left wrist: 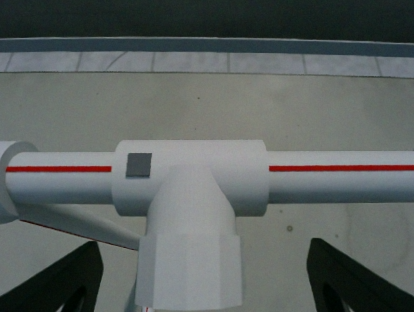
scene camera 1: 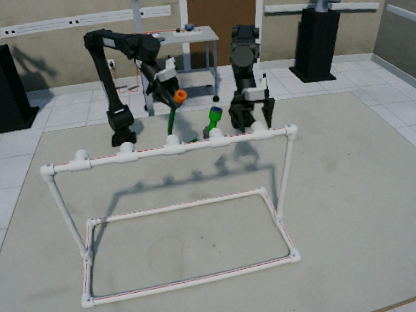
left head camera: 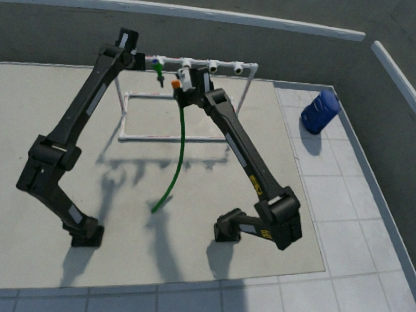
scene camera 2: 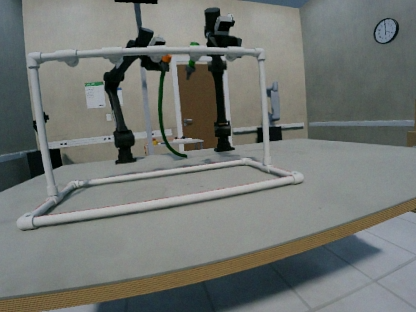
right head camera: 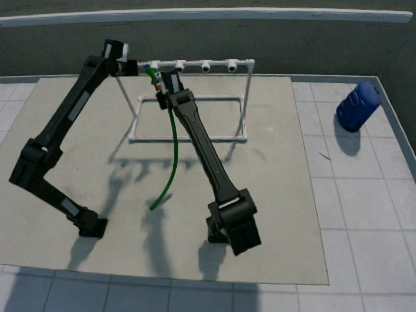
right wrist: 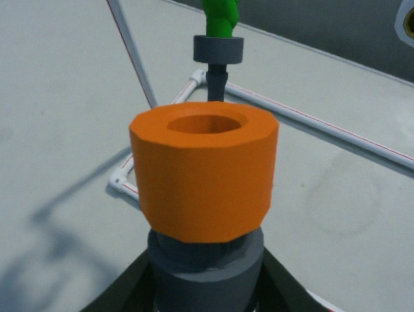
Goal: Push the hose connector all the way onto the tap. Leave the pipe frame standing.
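Where they show: left gripper, fingertip midpoint: (left wrist: 204,253) (scene camera 1: 257,130) (scene camera 2: 230,55) (right head camera: 130,69); right gripper, fingertip midpoint: (scene camera 1: 178,105) (left head camera: 177,94) (scene camera 2: 165,69) (right head camera: 164,96) (right wrist: 206,257); left arm's base, link origin: (left head camera: 88,236) (scene camera 2: 224,150) (right head camera: 93,227); right arm's base, link origin: (scene camera 1: 124,140) (left head camera: 227,232) (scene camera 2: 126,162) (right head camera: 221,233).
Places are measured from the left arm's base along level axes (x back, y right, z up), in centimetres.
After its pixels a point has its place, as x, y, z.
Observation:
The white pipe frame (left head camera: 172,137) @(-52.4, 34.1, 2.3) (scene camera 1: 185,284) @(-85.8, 41.3, 2.2) (scene camera 2: 165,201) @(-86.0, 41.0, 2.0) stands upright. The green tap (left head camera: 158,67) @(-59.0, 27.4, 43.0) (scene camera 1: 215,116) @(-62.0, 26.7, 43.6) (right wrist: 221,17) @(-59.7, 28.1, 39.1) is on its top rail; its dark spout (right wrist: 216,82) @(-57.6, 29.0, 35.7) points down. My right gripper (left head camera: 180,94) @(-47.2, 35.6, 40.1) (scene camera 1: 175,104) @(-47.2, 35.6, 40.1) is shut on the grey neck of the hose connector, below its orange collar (left head camera: 176,84) @(-47.5, 35.1, 45.1) (scene camera 1: 180,96) @(-47.8, 34.7, 43.6) (right wrist: 205,185) @(-47.9, 35.6, 45.3). The collar's mouth faces up, apart from the spout; the spout's tip is hidden behind the rim in the right wrist view. My left gripper (scene camera 1: 257,119) (left wrist: 204,253) @(-65.2, 15.6, 39.3) is open, one finger on each side of the end tee fitting (left wrist: 192,270) @(-64.6, 15.4, 41.4); contact is unclear.
The green hose (left head camera: 181,150) @(-33.4, 38.6, 20.1) (right head camera: 175,145) @(-34.8, 39.0, 22.4) (scene camera 2: 161,110) @(-38.7, 38.4, 25.3) hangs from the right gripper and curves down between the arms. Several more tee fittings line the top rail. A blue barrel (left head camera: 320,112) (right head camera: 358,106) stands on the tiles at the right. Walls rise behind the frame.

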